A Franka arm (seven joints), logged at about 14 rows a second.
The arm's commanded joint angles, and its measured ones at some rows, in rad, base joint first. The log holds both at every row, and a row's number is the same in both.
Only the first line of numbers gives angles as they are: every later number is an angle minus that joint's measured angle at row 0.
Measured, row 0:
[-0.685 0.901 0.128 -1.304 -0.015 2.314 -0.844]
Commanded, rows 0 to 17:
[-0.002 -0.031 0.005 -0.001 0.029 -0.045 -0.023]
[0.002 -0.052 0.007 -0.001 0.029 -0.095 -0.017]
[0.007 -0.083 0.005 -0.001 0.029 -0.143 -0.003]
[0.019 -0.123 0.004 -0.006 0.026 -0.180 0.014]
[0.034 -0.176 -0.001 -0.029 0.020 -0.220 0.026]
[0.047 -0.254 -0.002 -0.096 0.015 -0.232 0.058]
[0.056 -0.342 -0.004 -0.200 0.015 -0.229 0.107]
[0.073 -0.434 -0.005 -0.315 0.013 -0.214 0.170]
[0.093 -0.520 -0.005 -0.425 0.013 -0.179 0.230]
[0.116 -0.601 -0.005 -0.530 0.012 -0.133 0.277]
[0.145 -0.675 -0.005 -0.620 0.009 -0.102 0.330]
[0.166 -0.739 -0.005 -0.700 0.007 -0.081 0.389]
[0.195 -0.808 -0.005 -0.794 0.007 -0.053 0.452]
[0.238 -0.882 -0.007 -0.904 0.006 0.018 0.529]
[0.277 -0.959 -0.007 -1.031 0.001 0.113 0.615]
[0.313 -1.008 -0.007 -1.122 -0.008 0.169 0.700]
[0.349 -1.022 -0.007 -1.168 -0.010 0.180 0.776]
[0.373 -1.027 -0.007 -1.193 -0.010 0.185 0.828]
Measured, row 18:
[0.329 -0.942 0.006 -1.056 0.000 0.126 0.724]
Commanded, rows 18 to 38:
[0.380 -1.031 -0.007 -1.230 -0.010 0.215 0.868]
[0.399 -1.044 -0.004 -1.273 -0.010 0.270 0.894]
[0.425 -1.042 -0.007 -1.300 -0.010 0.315 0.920]
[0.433 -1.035 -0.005 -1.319 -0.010 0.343 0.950]
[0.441 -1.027 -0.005 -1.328 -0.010 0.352 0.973]
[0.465 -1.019 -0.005 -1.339 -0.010 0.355 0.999]
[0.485 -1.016 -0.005 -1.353 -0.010 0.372 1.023]
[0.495 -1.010 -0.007 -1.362 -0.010 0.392 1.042]
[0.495 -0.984 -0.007 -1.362 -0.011 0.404 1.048]
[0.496 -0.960 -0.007 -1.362 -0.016 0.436 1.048]
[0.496 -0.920 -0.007 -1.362 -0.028 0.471 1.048]
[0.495 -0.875 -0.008 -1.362 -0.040 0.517 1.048]
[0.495 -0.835 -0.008 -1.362 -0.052 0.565 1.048]
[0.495 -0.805 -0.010 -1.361 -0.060 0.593 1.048]
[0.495 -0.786 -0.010 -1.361 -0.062 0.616 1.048]
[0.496 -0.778 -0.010 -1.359 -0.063 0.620 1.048]
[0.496 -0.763 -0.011 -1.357 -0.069 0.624 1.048]
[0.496 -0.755 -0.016 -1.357 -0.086 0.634 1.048]
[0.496 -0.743 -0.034 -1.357 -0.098 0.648 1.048]
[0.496 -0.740 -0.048 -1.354 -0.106 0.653 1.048]
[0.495 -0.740 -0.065 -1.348 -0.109 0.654 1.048]
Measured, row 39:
[0.491 -0.765 -0.021 -1.363 -0.070 0.631 1.029]
